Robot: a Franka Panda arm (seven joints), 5 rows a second.
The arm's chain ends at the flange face. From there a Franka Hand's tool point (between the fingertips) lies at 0.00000 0.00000 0.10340 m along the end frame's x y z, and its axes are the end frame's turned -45 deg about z.
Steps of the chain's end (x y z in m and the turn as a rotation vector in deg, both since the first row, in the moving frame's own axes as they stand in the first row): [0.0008 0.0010 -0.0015 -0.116 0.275 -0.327]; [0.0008 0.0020 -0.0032 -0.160 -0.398 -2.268]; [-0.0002 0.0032 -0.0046 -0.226 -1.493 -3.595]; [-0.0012 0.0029 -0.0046 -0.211 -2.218 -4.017]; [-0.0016 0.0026 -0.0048 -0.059 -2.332 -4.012]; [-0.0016 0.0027 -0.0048 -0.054 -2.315 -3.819]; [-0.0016 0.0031 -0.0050 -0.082 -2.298 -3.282]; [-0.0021 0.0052 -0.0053 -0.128 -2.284 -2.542]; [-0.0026 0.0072 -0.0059 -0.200 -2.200 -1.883]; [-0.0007 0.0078 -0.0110 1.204 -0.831 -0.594]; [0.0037 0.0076 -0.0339 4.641 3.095 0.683]
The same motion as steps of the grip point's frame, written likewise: [0.0001 0.0018 -0.0015 -0.276 0.112 -0.327]; [-0.0016 0.0017 -0.0032 0.168 -0.395 -2.268]; [-0.0046 0.0006 -0.0046 0.896 -1.216 -3.595]; [-0.0061 -0.0012 -0.0047 1.419 -1.718 -4.017]; [-0.0061 -0.0021 -0.0049 1.607 -1.691 -4.012]; [-0.0062 -0.0020 -0.0049 1.599 -1.675 -3.819]; [-0.0064 -0.0017 -0.0051 1.567 -1.683 -3.282]; [-0.0083 -0.0005 -0.0054 1.525 -1.706 -2.542]; [-0.0100 0.0008 -0.0060 1.414 -1.697 -1.883]; [-0.0055 0.0024 -0.0110 1.439 0.264 -0.594]; [0.0071 0.0061 -0.0344 1.093 5.470 0.683]
